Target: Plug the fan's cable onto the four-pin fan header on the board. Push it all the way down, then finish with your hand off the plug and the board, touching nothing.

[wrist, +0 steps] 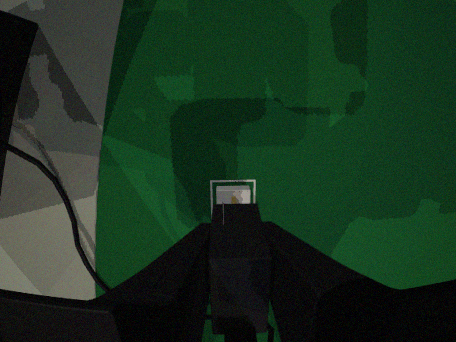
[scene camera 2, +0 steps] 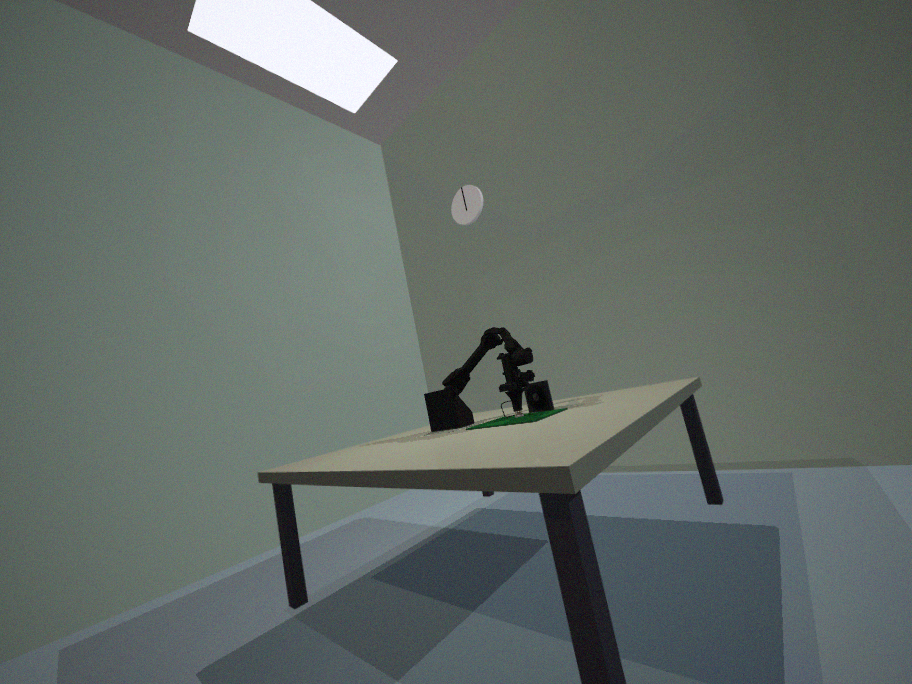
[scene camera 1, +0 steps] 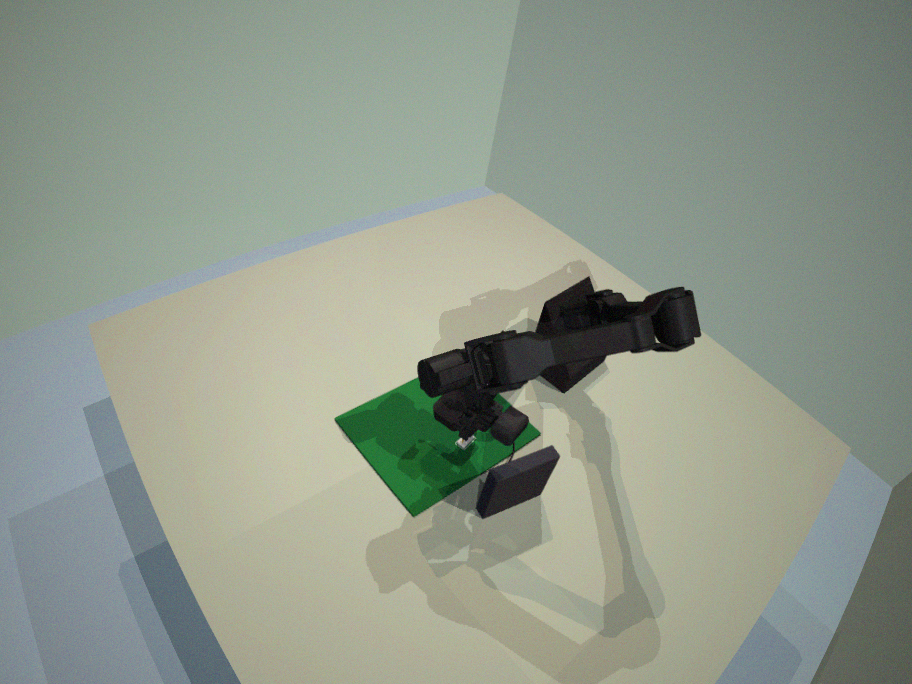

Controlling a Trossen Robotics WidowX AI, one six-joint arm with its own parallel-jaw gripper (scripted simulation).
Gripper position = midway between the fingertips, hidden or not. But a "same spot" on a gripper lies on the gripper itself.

my gripper: wrist 236, 233; scene camera 2; scene camera 1
same spot on my gripper: (scene camera 1: 486, 421) = (scene camera 2: 520, 386)
